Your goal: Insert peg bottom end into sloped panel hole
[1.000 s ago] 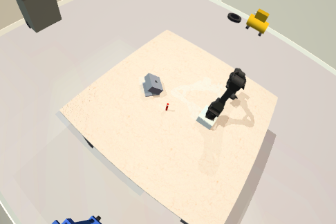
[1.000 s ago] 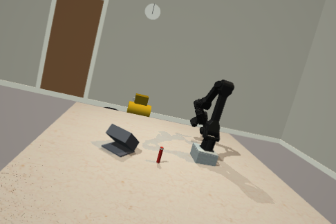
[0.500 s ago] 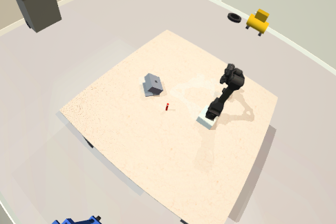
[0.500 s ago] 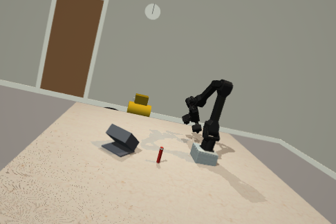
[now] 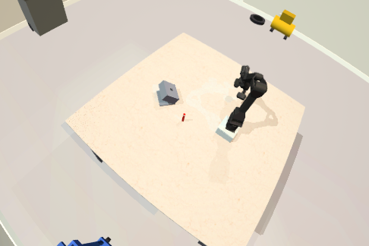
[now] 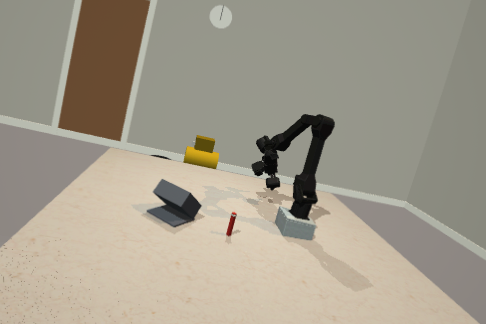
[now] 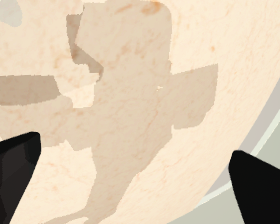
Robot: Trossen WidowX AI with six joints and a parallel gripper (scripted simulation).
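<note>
My gripper tip is 330 mm short of the red square peg, 410 mm to the right of it and 20 mm above it. Round my gripper tip: sloped grey panel 500 mm ahead, 290 mm to the left, 20 mm below.
</note>
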